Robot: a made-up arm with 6 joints. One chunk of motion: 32 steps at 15 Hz.
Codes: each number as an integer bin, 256 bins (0 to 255) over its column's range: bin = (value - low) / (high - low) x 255, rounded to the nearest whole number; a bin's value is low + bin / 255 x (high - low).
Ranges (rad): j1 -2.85..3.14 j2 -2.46..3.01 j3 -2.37..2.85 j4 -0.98..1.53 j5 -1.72..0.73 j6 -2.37..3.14
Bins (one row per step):
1: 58 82 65 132 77 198
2: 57 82 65 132 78 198
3: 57 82 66 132 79 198
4: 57 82 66 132 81 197
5: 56 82 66 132 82 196
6: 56 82 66 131 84 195
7: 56 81 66 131 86 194
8: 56 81 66 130 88 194
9: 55 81 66 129 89 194
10: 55 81 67 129 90 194
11: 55 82 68 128 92 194
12: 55 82 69 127 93 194
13: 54 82 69 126 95 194
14: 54 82 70 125 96 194
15: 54 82 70 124 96 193
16: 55 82 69 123 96 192
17: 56 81 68 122 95 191
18: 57 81 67 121 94 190
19: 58 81 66 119 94 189
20: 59 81 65 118 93 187
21: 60 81 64 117 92 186
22: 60 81 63 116 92 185
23: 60 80 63 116 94 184
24: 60 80 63 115 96 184
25: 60 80 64 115 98 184
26: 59 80 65 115 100 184
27: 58 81 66 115 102 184
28: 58 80 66 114 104 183
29: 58 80 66 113 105 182
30: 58 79 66 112 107 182
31: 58 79 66 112 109 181
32: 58 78 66 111 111 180
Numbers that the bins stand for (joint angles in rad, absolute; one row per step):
1: -1.4876 -0.7010 -1.0394 0.3193 -0.9802 1.9084
2: -1.5111 -0.7010 -1.0394 0.3193 -0.9706 1.9084
3: -1.5111 -0.7010 -1.0189 0.3193 -0.9610 1.9084
4: -1.5111 -0.7010 -1.0189 0.3193 -0.9418 1.8867
5: -1.5345 -0.7010 -1.0189 0.3193 -0.9322 1.8651
6: -1.5345 -0.7010 -1.0189 0.3095 -0.9129 1.8435
7: -1.5345 -0.7225 -1.0189 0.3095 -0.8937 1.8219
8: -1.5345 -0.7225 -1.0189 0.2996 -0.8745 1.8219
9: -1.5580 -0.7225 -1.0189 0.2898 -0.8649 1.8219
10: -1.5580 -0.7225 -0.9985 0.2898 -0.8553 1.8219
11: -1.5580 -0.7010 -0.9780 0.2799 -0.8361 1.8219
12: -1.5580 -0.7010 -0.9575 0.2701 -0.8265 1.8219
13: -1.5815 -0.7010 -0.9575 0.2602 -0.8073 1.8219
14: -1.5815 -0.7010 -0.9371 0.2504 -0.7976 1.8219
15: -1.5815 -0.7010 -0.9371 0.2405 -0.7976 1.8003
16: -1.5580 -0.7010 -0.9575 0.2307 -0.7976 1.7787
17: -1.5345 -0.7225 -0.9780 0.2209 -0.8073 1.7571
18: -1.5111 -0.7225 -0.9985 0.2110 -0.8169 1.7355
19: -1.4876 -0.7225 -1.0189 0.1913 -0.8169 1.7139
20: -1.4641 -0.7225 -1.0394 0.1815 -0.8265 1.6707
21: -1.4406 -0.7225 -1.0599 0.1716 -0.8361 1.6491
22: -1.4406 -0.7225 -1.0804 0.1618 -0.8361 1.6275
23: -1.4406 -0.7439 -1.0804 0.1618 -0.8169 1.6058
24: -1.4406 -0.7439 -1.0804 0.1520 -0.7976 1.6058
25: -1.4406 -0.7439 -1.0599 0.1520 -0.7784 1.6058
26: -1.4641 -0.7439 -1.0394 0.1520 -0.7592 1.6058
27: -1.4876 -0.7225 -1.0189 0.1520 -0.7400 1.6058
28: -1.4876 -0.7439 -1.0189 0.1421 -0.7208 1.5842
29: -1.4876 -0.7439 -1.0189 0.1323 -0.7112 1.5626
30: -1.4876 -0.7654 -1.0189 0.1224 -0.6920 1.5626
31: -1.4876 -0.7654 -1.0189 0.1224 -0.6727 1.5410
32: -1.4876 -0.7868 -1.0189 0.1126 -0.6535 1.5194

